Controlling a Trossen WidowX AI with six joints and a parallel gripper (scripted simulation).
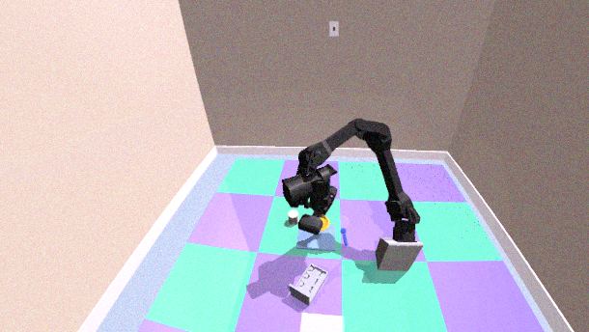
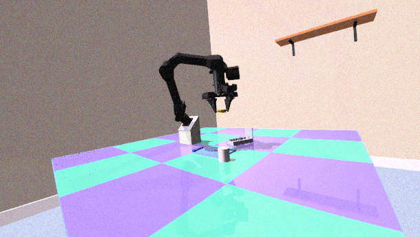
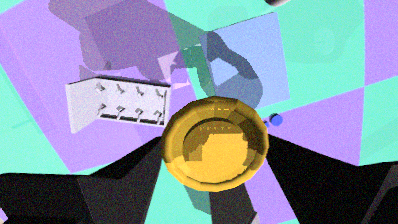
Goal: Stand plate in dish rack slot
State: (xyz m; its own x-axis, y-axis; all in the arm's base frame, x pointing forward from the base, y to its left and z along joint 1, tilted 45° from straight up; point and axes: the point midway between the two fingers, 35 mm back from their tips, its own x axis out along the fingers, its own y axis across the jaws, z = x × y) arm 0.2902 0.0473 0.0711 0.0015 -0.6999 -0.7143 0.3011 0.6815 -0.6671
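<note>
Now: the dish rack 2 cm ahead of my gripper tip, 12 cm to the left of it and 16 cm below it. Also, from my gripper tip: yellow plate: 1 cm above; white cup: 11 cm ahead, 16 cm to the right, 16 cm below; light blue mat: 1 cm ahead, 9 cm to the right, 18 cm below.
</note>
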